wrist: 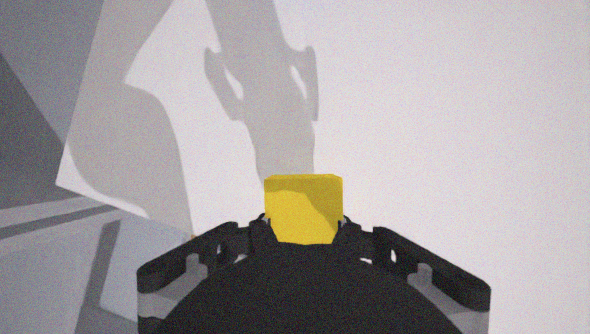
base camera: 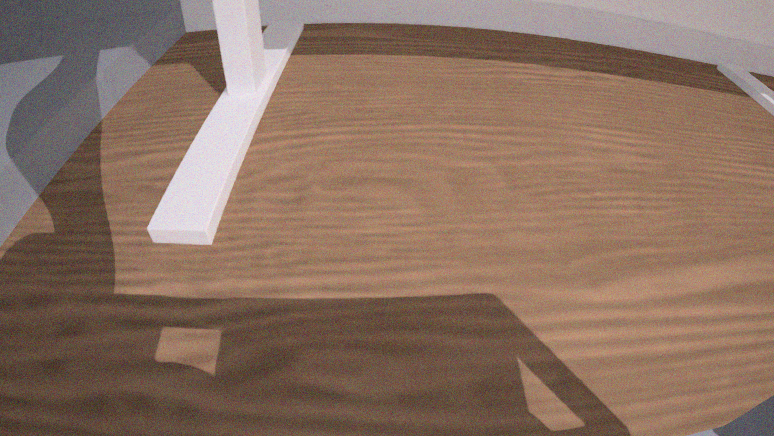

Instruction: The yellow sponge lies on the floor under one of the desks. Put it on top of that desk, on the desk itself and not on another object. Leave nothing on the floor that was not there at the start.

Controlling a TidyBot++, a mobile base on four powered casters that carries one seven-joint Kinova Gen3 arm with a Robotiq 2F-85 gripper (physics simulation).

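Places are measured from the arm's base along level axes (x left, y ahead, z down), in millimetres.
Pixels of known places: gripper, fingertip midpoint: (wrist: 303, 218).
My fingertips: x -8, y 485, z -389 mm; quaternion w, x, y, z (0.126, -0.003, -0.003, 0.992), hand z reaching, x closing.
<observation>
Behind a point stands the place of what it marks.
The yellow sponge (wrist: 304, 212) @[x -4, y 501, z -421 mm] is between the fingertips of my gripper (wrist: 303, 218) @[x -8, y 485, z -389 mm] in the wrist view. The gripper is shut on it. Below it the white desk top (wrist: 425, 125) @[x -138, y 630, z -323 mm] fills most of the wrist view, with the shadow of the gripper and arm falling on it. The sponge's shadow meets its far edge in the picture, so the height of the sponge above the desk top is hard to tell. The gripper and sponge do not show in the base camera view.
In the base camera view a white desk leg (base camera: 241, 48) @[x 194, y 739, z 288 mm] stands on its long white foot (base camera: 200, 157) @[x 227, y 566, z 371 mm] at the left. Part of another white foot (base camera: 750, 89) @[x -1008, y 917, z 381 mm] shows at the right edge. The desk top's left front corner (wrist: 61, 181) @[x 351, y 415, z -324 mm] shows at the left in the wrist view.
</observation>
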